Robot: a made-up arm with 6 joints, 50 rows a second.
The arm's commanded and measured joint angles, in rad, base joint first. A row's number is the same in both.
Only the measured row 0 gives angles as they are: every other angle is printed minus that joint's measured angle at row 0.
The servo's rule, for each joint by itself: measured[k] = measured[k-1] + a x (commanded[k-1-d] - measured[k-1]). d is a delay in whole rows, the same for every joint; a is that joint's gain. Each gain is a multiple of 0.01, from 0.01 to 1. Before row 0 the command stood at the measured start. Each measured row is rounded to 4 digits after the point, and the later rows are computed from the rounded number. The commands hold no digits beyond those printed.
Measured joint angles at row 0:
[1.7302 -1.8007 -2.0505 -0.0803 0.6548 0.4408]
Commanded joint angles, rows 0 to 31:
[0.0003 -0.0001 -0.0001 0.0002 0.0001 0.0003]
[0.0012 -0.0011 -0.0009 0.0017 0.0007 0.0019]
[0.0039 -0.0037 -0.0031 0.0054 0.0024 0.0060]
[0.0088 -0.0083 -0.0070 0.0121 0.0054 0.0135]
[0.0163 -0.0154 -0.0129 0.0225 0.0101 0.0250]
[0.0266 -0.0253 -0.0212 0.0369 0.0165 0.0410]
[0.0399 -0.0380 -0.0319 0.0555 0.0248 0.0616]
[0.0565 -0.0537 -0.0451 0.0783 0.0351 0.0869]
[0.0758 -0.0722 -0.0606 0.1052 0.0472 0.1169]
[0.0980 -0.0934 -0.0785 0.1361 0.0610 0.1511]
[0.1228 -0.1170 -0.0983 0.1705 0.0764 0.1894]
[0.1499 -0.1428 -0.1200 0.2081 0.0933 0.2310]
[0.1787 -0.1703 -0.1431 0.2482 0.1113 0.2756]
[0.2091 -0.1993 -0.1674 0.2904 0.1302 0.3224]
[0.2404 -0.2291 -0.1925 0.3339 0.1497 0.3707]
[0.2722 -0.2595 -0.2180 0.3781 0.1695 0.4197]
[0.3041 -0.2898 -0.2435 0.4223 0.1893 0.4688]
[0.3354 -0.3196 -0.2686 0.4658 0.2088 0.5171]
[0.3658 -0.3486 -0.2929 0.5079 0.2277 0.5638]
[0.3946 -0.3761 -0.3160 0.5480 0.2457 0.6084]
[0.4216 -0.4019 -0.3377 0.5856 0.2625 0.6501]
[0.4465 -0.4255 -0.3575 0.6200 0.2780 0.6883]
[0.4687 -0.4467 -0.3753 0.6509 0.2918 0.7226]
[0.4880 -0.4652 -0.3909 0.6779 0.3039 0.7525]
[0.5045 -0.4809 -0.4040 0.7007 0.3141 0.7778]
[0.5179 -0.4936 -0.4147 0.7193 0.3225 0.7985]
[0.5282 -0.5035 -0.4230 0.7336 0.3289 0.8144]
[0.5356 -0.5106 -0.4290 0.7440 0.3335 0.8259]
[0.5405 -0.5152 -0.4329 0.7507 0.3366 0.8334]
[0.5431 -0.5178 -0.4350 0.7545 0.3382 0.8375]
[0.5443 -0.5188 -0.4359 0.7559 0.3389 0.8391]
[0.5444 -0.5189 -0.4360 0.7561 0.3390 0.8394]
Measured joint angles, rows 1 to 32:
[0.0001 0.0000 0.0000 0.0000 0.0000 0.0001]
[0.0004 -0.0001 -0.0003 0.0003 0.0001 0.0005]
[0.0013 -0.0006 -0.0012 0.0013 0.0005 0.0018]
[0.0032 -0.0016 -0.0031 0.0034 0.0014 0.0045]
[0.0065 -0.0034 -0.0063 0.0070 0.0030 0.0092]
[0.0115 -0.0062 -0.0112 0.0127 0.0054 0.0165]
[0.0186 -0.0103 -0.0180 0.0208 0.0089 0.0269]
[0.0281 -0.0159 -0.0269 0.0317 0.0136 0.0407]
[0.0400 -0.0232 -0.0380 0.0457 0.0196 0.0582]
[0.0545 -0.0323 -0.0514 0.0629 0.0271 0.0796]
[0.0716 -0.0433 -0.0669 0.0833 0.0360 0.1049]
[0.0912 -0.0562 -0.0844 0.1070 0.0463 0.1339]
[0.1131 -0.0710 -0.1038 0.1338 0.0580 0.1665]
[0.1371 -0.0877 -0.1248 0.1636 0.0710 0.2024]
[0.1629 -0.1061 -0.1471 0.1960 0.0852 0.2411]
[0.1902 -0.1260 -0.1705 0.2306 0.1004 0.2822]
[0.2187 -0.1473 -0.1946 0.2670 0.1164 0.3251]
[0.2479 -0.1697 -0.2190 0.3048 0.1330 0.3693]
[0.2774 -0.1930 -0.2434 0.3434 0.1500 0.4140]
[0.3067 -0.2168 -0.2674 0.3823 0.1672 0.4587]
[0.3354 -0.2409 -0.2906 0.4209 0.1844 0.5027]
[0.3632 -0.2649 -0.3127 0.4587 0.2012 0.5454]
[0.3896 -0.2885 -0.3334 0.4952 0.2175 0.5862]
[0.4142 -0.3115 -0.3524 0.5299 0.2331 0.6244]
[0.4368 -0.3335 -0.3694 0.5624 0.2477 0.6597]
[0.4571 -0.3543 -0.3843 0.5922 0.2612 0.6916]
[0.4749 -0.3737 -0.3971 0.6191 0.2734 0.7198]
[0.4901 -0.3915 -0.4076 0.6428 0.2842 0.7442]
[0.5027 -0.4076 -0.4159 0.6633 0.2936 0.7647]
[0.5128 -0.4219 -0.4222 0.6806 0.3016 0.7814]
[0.5207 -0.4345 -0.4267 0.6949 0.3083 0.7947]
[0.5266 -0.4455 -0.4298 0.7065 0.3138 0.8050]
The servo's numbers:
d 0
a 0.25 0.13 0.33 0.19 0.18 0.23

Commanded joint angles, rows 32 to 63:
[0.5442 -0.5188 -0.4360 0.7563 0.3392 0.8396]
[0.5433 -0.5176 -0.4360 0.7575 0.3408 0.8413]
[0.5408 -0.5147 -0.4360 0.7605 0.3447 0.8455]
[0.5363 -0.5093 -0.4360 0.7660 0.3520 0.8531]
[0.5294 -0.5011 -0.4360 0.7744 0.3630 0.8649]
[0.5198 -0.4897 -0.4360 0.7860 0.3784 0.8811]
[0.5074 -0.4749 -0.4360 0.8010 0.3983 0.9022]
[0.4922 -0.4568 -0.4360 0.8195 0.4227 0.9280]
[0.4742 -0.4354 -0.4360 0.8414 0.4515 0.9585]
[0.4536 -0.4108 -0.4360 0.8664 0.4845 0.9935]
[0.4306 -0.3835 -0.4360 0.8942 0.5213 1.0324]
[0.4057 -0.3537 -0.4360 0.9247 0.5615 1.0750]
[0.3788 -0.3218 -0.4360 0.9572 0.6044 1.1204]
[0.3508 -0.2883 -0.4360 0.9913 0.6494 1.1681]
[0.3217 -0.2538 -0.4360 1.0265 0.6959 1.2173]
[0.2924 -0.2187 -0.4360 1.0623 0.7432 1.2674]
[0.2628 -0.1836 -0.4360 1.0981 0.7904 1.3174]
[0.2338 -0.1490 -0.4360 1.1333 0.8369 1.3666]
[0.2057 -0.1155 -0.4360 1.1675 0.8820 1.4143]
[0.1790 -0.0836 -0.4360 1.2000 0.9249 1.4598]
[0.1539 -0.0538 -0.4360 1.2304 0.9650 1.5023]
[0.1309 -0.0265 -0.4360 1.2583 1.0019 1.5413]
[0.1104 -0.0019 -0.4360 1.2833 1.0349 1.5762]
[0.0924 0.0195 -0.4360 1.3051 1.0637 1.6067]
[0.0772 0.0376 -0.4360 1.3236 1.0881 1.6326]
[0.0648 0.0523 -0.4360 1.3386 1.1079 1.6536]
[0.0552 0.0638 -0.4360 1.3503 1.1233 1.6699]
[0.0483 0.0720 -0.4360 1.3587 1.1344 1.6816]
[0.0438 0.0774 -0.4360 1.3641 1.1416 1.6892]
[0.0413 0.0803 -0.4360 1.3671 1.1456 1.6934]
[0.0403 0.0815 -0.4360 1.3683 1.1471 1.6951]
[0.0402 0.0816 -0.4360 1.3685 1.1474 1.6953]
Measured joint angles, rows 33 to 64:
[0.5310 -0.4550 -0.4318 0.7160 0.3184 0.8130]
[0.5341 -0.4631 -0.4332 0.7239 0.3224 0.8195]
[0.5358 -0.4698 -0.4341 0.7309 0.3264 0.8255]
[0.5359 -0.4749 -0.4347 0.7376 0.3310 0.8318]
[0.5343 -0.4783 -0.4351 0.7446 0.3368 0.8394]
[0.5307 -0.4798 -0.4354 0.7525 0.3443 0.8490]
[0.5249 -0.4792 -0.4356 0.7617 0.3540 0.8612]
[0.5167 -0.4763 -0.4357 0.7727 0.3664 0.8766]
[0.5061 -0.4710 -0.4358 0.7858 0.3817 0.8954]
[0.4930 -0.4632 -0.4359 0.8011 0.4002 0.9180]
[0.4774 -0.4528 -0.4359 0.8188 0.4220 0.9443]
[0.4595 -0.4399 -0.4359 0.8389 0.4471 0.9744]
[0.4393 -0.4245 -0.4359 0.8614 0.4754 1.0080]
[0.4172 -0.4068 -0.4359 0.8861 0.5067 1.0448]
[0.3933 -0.3869 -0.4359 0.9128 0.5408 1.0845]
[0.3681 -0.3650 -0.4359 0.9412 0.5772 1.1266]
[0.3418 -0.3414 -0.4359 0.9710 0.6156 1.1705]
[0.3148 -0.3164 -0.4359 1.0018 0.6554 1.2156]
[0.2875 -0.2903 -0.4359 1.0333 0.6962 1.2613]
[0.2604 -0.2634 -0.4359 1.0650 0.7374 1.3070]
[0.2338 -0.2362 -0.4359 1.0964 0.7784 1.3519]
[0.2081 -0.2089 -0.4359 1.1272 0.8186 1.3955]
[0.1837 -0.1820 -0.4359 1.1569 0.8575 1.4371]
[0.1609 -0.1558 -0.4359 1.1851 0.8946 1.4761]
[0.1400 -0.1307 -0.4359 1.2114 0.9294 1.5121]
[0.1212 -0.1069 -0.4359 1.2356 0.9615 1.5446]
[0.1047 -0.0847 -0.4359 1.2574 0.9906 1.5734]
[0.0906 -0.0643 -0.4359 1.2766 1.0165 1.5983]
[0.0789 -0.0459 -0.4359 1.2932 1.0390 1.6192]
[0.0695 -0.0295 -0.4359 1.3072 1.0582 1.6363]
[0.0622 -0.0151 -0.4359 1.3188 1.0742 1.6498]
[0.0567 -0.0025 -0.4359 1.3282 1.0874 1.6603]

